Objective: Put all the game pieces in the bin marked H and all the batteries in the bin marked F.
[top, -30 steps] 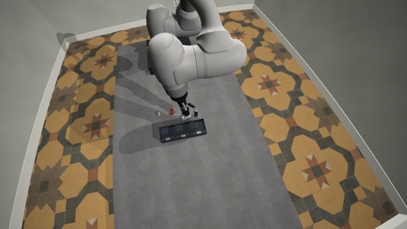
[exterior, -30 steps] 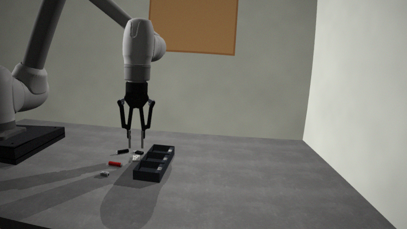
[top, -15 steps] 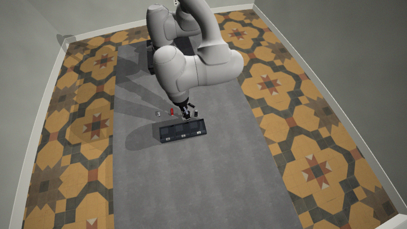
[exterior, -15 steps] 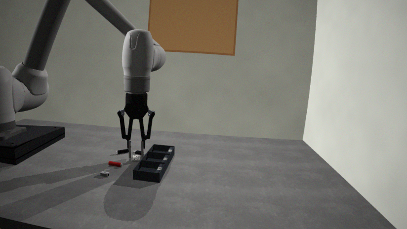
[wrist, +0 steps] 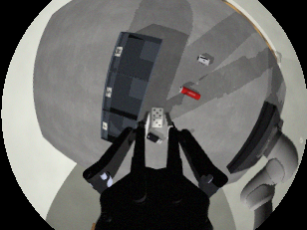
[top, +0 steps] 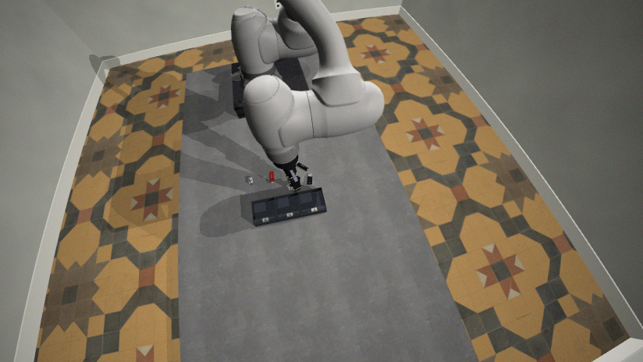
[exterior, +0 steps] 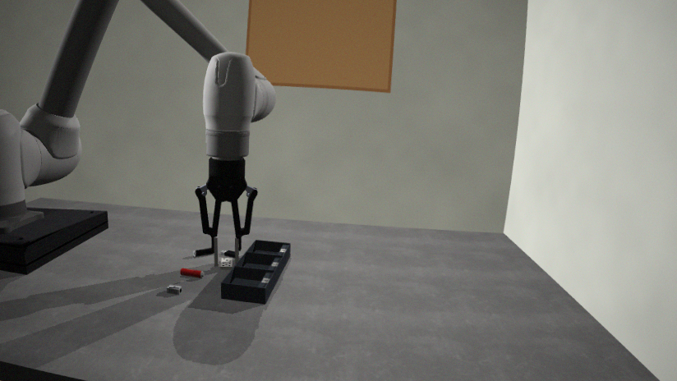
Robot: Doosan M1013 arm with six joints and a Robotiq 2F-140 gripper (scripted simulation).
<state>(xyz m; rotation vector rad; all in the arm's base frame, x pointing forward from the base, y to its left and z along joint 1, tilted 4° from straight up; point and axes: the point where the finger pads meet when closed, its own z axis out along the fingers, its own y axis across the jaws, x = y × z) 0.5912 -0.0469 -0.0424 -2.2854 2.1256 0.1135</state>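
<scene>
The white domino lies 3 cm below my hand. The rest, counted from my hand: black three-compartment bin 7 cm ahead, 5 cm to the right, 2 cm below; black battery 6 cm to the left, 6 cm behind, 3 cm below; red battery 7 cm to the right, 6 cm behind, 3 cm below.
</scene>
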